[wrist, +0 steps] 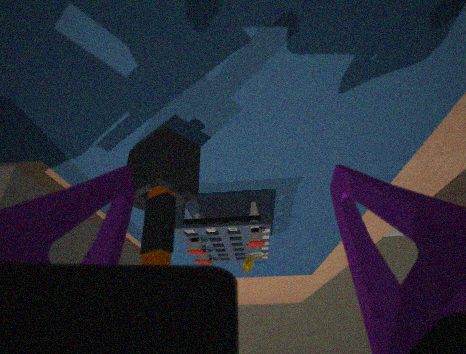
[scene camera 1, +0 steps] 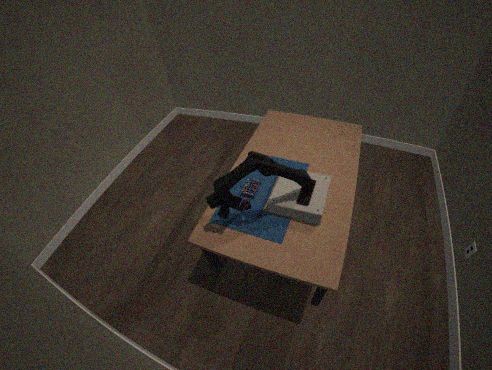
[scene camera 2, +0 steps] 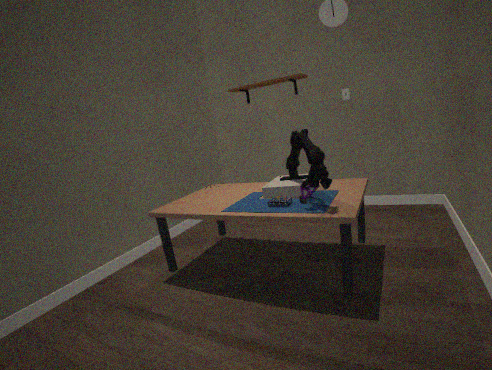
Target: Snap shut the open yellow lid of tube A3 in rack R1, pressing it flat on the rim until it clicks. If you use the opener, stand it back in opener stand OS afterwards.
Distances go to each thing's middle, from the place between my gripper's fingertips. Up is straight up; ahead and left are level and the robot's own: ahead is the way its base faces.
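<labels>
The tube opener (wrist: 157, 243) sits 4 cm to the right of my hand and 5 cm behind it.
</labels>
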